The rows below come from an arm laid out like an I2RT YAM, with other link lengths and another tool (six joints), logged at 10 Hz.
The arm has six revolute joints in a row. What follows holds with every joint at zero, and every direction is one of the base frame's.
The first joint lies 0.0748 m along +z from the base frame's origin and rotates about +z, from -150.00 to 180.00 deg.
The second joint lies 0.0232 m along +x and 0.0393 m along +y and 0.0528 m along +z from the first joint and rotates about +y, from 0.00 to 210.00 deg.
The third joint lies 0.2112 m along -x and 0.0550 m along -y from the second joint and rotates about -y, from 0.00 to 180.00 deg.
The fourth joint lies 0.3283 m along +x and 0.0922 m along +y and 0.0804 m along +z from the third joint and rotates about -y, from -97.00 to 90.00 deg.
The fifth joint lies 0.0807 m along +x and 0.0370 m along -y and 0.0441 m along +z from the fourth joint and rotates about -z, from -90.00 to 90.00 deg.
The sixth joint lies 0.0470 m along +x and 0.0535 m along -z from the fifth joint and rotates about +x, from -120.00 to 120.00 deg.
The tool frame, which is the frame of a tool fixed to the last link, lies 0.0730 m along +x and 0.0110 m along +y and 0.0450 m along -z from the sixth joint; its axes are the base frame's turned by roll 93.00, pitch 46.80 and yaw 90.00 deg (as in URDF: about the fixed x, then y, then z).
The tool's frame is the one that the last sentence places.
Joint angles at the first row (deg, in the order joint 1, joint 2, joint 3, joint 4, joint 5, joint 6):
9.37 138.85 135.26 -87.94 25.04 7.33
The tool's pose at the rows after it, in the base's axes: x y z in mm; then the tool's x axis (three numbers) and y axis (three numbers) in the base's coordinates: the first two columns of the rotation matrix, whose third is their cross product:
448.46 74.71 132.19 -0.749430 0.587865 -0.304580 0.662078 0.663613 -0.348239
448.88 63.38 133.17 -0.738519 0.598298 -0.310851 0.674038 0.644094 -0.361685
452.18 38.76 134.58 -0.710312 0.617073 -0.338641 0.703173 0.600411 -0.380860
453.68 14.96 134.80 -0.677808 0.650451 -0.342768 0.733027 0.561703 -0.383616
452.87 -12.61 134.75 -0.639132 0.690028 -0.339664 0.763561 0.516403 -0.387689
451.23 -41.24 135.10 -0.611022 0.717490 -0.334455 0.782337 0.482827 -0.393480
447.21 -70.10 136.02 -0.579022 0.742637 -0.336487 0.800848 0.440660 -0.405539
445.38 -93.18 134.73 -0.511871 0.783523 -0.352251 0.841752 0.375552 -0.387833
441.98 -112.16 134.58 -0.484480 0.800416 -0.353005 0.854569 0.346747 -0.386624
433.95 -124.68 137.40 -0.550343 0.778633 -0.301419 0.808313 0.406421 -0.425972
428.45 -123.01 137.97 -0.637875 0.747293 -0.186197 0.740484 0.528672 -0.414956
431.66 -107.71 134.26 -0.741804 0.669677 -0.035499 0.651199 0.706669 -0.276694
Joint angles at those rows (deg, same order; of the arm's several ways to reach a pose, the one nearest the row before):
9.04 138.85 135.26 -88.66 25.28 7.36
7.84 138.85 135.26 -89.06 26.15 7.38
5.26 138.85 135.26 -88.92 28.36 7.35
2.33 138.85 135.26 -88.90 28.69 7.35
-1.15 138.85 135.20 -89.12 28.71 7.33
-4.67 138.85 135.20 -89.01 28.75 6.17
-8.12 138.85 135.20 -89.10 29.43 5.41
-11.18 138.84 135.19 -88.51 29.36 6.98
-13.56 138.85 135.20 -88.18 29.36 6.48
-14.98 138.85 135.20 -89.17 28.93 0.97
-15.53 138.82 135.22 -90.54 24.01 -6.24
-15.51 138.72 135.22 -90.63 12.58 -15.94

